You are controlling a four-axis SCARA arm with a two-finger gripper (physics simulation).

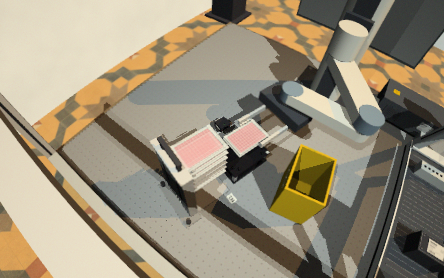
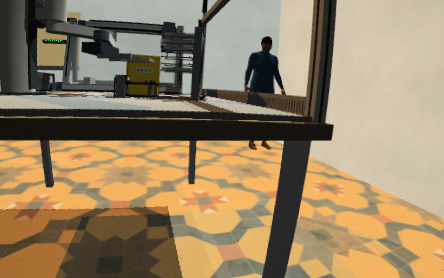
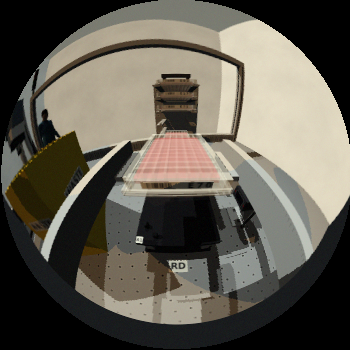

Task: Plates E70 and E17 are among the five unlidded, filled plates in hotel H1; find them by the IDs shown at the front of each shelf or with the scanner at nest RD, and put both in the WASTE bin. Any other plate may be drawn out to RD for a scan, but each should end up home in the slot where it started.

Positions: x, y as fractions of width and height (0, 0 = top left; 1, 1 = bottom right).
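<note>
Image 1 shows the gripper (image 1: 0.56, 0.48). In image 3 the gripper (image 3: 0.50, 0.42) can be seen as well.
</note>
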